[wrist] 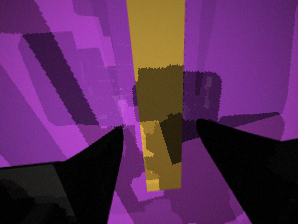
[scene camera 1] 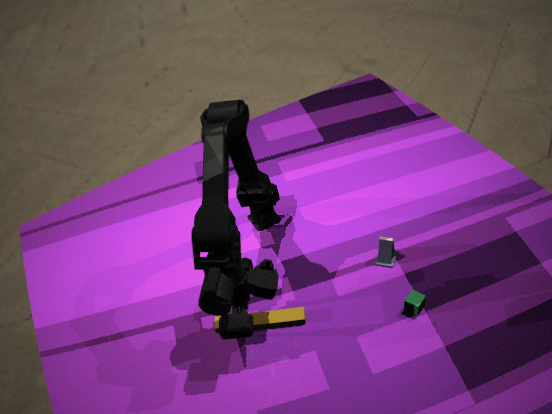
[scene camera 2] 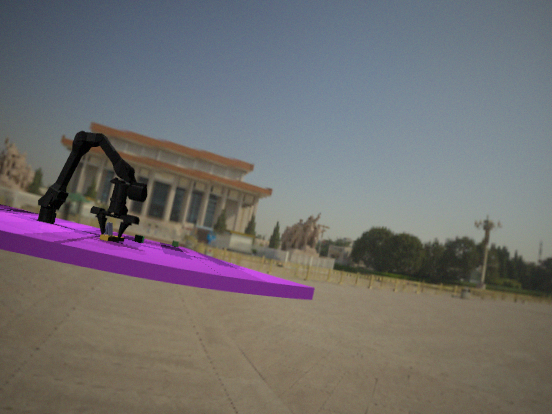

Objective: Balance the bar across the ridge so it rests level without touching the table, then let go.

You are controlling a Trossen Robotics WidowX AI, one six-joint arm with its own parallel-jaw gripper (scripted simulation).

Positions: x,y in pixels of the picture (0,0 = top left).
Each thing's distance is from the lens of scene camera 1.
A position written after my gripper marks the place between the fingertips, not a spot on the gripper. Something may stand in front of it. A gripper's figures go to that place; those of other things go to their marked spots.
my gripper (scene camera 1: 245,321): 110 cm
yellow bar (scene camera 1: 293,316): 108 cm
